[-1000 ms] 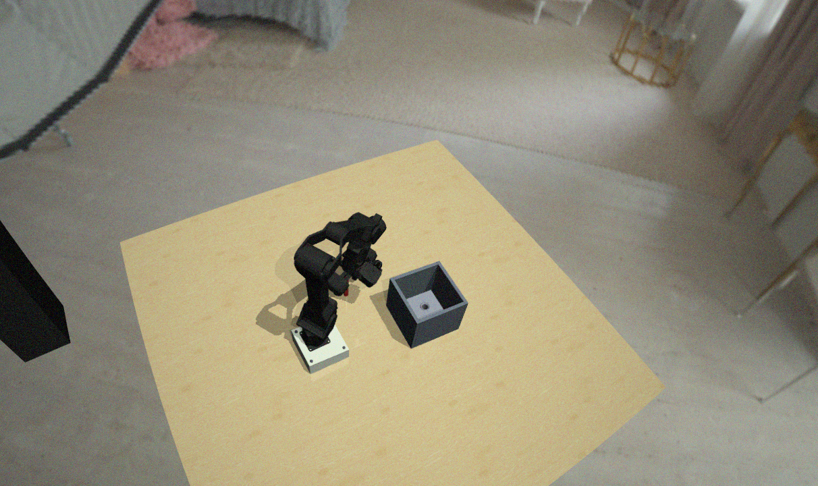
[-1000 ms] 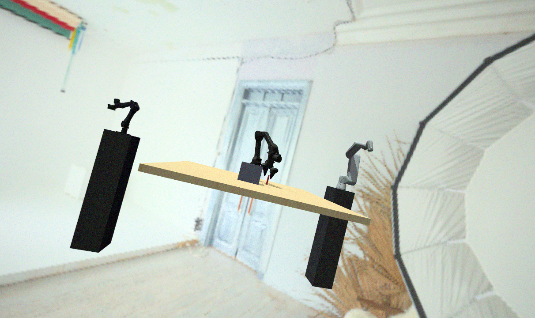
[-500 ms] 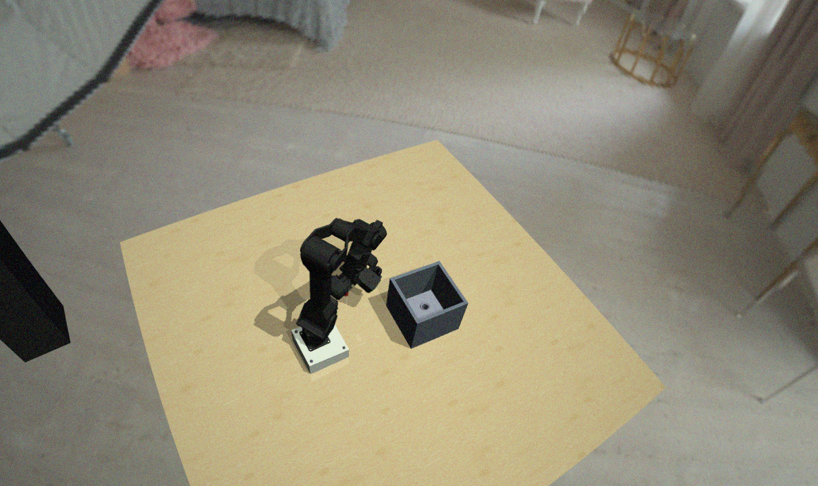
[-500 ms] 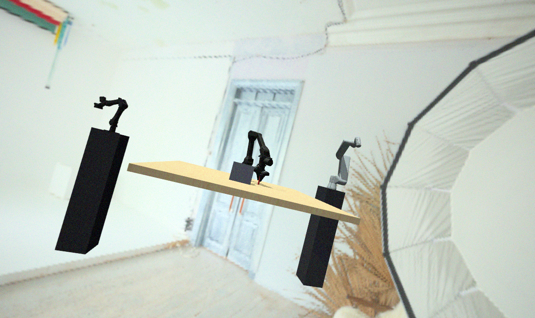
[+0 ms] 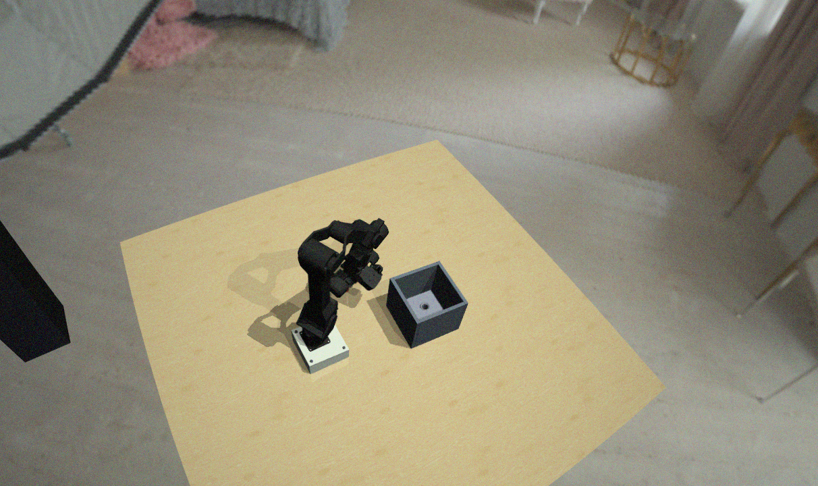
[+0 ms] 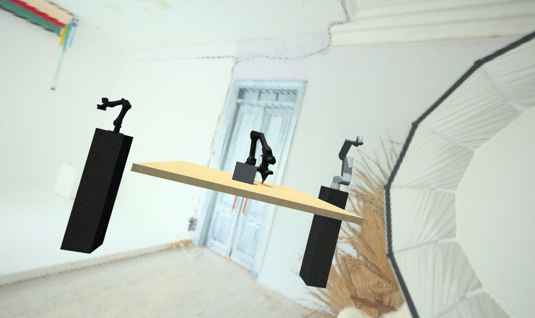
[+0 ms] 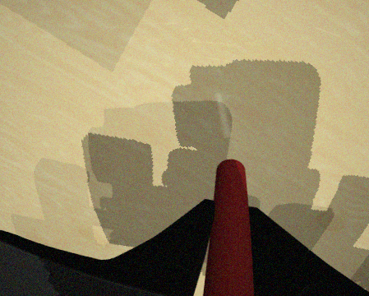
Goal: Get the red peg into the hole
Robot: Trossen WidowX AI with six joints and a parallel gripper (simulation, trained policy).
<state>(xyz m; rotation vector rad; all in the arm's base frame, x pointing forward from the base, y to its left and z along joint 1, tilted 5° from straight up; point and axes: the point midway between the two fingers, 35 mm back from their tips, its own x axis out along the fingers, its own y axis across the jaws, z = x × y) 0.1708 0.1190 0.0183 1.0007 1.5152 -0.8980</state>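
Now: gripper tip 15 cm short of the light grey plate, 19 cm to the left of it and 1 cm below it. Round my gripper tip: red peg (2 cm above).
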